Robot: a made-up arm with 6 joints.
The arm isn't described. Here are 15 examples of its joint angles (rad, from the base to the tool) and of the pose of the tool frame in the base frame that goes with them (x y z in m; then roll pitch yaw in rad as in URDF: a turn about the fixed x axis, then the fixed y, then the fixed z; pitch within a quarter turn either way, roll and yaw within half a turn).
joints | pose
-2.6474 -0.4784 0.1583 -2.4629 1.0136 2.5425 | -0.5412 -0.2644 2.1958 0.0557 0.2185 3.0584
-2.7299 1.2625 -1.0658 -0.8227 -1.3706 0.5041 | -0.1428 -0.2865 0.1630 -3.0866 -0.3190 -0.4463
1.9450 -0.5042 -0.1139 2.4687 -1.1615 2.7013 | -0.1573 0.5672 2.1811 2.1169 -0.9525 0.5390
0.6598 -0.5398 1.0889 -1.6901 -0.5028 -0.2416 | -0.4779 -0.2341 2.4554 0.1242 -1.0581 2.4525
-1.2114 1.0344 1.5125 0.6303 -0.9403 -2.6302 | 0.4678 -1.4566 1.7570 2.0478 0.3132 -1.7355
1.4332 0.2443 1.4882 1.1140 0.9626 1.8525 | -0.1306 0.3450 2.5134 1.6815 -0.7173 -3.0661
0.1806 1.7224 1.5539 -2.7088 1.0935 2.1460 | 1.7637 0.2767 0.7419 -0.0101 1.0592 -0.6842
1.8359 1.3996 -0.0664 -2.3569 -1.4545 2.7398 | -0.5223 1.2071 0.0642 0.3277 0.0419 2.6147
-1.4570 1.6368 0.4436 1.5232 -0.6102 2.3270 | 0.0803 -1.4453 -0.0946 1.4324 0.8817 -2.5773
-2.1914 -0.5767 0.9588 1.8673 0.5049 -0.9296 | 0.3584 0.2431 2.4474 -2.1436 -1.0546 -0.9768
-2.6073 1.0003 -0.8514 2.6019 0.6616 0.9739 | -0.4826 -0.4017 0.1027 -0.7928 0.6586 0.1237
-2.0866 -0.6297 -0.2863 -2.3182 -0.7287 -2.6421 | -0.1783 -0.6673 2.0828 -1.7188 -0.7442 -1.3605
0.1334 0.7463 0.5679 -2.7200 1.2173 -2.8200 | 1.5941 0.1988 1.2748 -1.5482 1.1287 -0.9804
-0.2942 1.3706 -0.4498 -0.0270 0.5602 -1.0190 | 0.8688 -0.2621 -0.1775 0.9972 1.2600 -0.3411
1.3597 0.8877 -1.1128 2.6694 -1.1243 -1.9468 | 0.1418 0.6505 0.1241 -1.4745 0.8142 0.7191
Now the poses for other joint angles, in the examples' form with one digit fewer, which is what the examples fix.
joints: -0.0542 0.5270 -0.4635 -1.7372 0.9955 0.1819
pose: 1.263 -0.187 0.706 0.510 0.560 -1.408
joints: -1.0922 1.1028 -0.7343 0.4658 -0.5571 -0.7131
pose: 0.302 -0.625 -0.001 -2.594 0.768 2.386
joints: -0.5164 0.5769 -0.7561 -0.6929 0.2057 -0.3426
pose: 0.963 -0.560 0.385 0.723 1.154 -0.844
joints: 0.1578 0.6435 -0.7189 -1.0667 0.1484 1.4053
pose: 1.088 0.201 0.336 -0.766 1.262 -0.283
